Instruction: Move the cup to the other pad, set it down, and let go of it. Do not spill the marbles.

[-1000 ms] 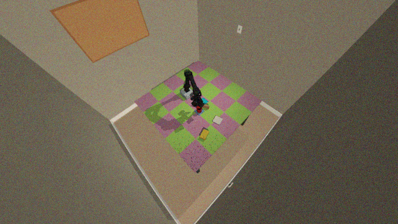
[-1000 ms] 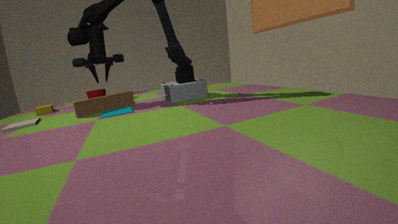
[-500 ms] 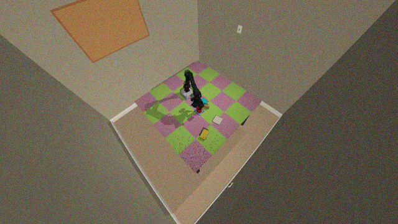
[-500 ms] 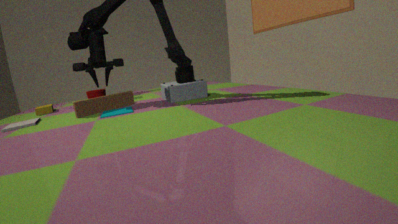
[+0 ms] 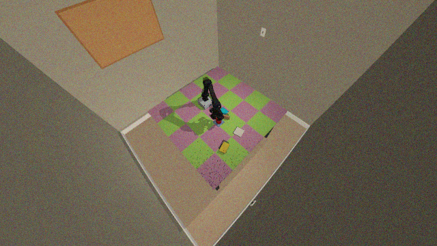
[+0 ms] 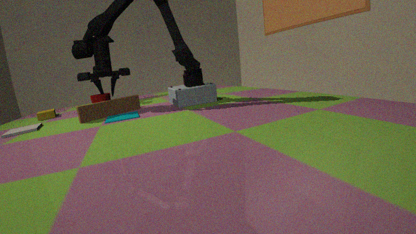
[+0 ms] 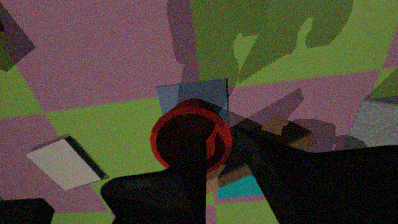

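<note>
Right now my gripper tip is 30 mm short of the red cup and 20 mm above it. Round my gripper tip: cyan pad 140 mm to the left, 70 mm below, 70 mm behind; blue pad 70 mm below, 30 mm ahead; brown block 70 mm to the left, 40 mm below, 20 mm behind.
</note>
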